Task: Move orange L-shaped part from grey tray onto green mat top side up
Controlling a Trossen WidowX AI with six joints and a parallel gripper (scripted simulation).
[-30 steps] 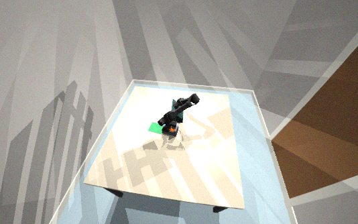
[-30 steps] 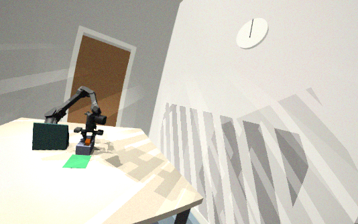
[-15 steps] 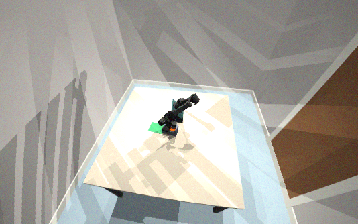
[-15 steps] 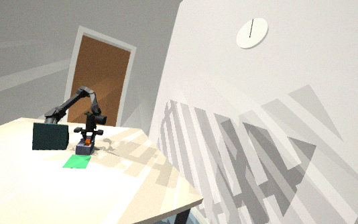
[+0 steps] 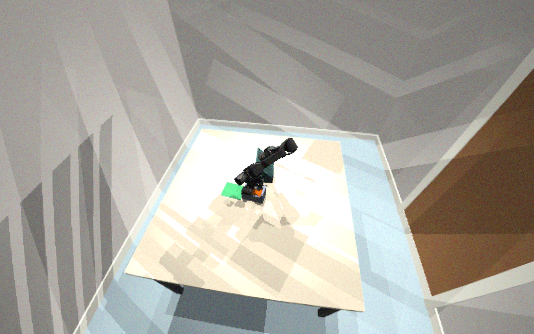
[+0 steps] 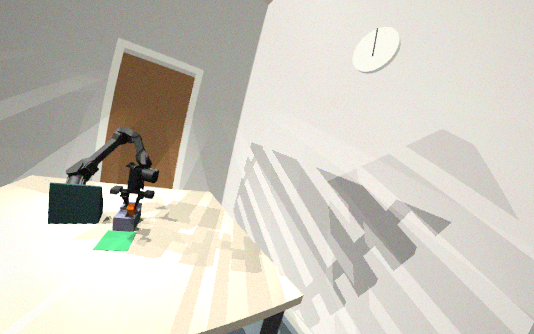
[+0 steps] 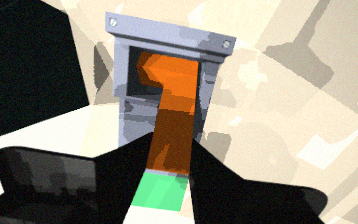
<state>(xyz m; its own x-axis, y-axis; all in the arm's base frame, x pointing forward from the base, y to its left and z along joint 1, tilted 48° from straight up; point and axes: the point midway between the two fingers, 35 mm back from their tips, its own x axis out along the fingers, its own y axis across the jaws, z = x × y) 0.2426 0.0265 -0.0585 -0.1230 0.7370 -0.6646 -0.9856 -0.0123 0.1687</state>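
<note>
My gripper tip is now 140 mm to the left of the green mat, 100 mm above it and 30 mm past it. Round my gripper tip: orange L-shaped part: 40 mm to the left, 30 mm below, 10 mm behind.
</note>
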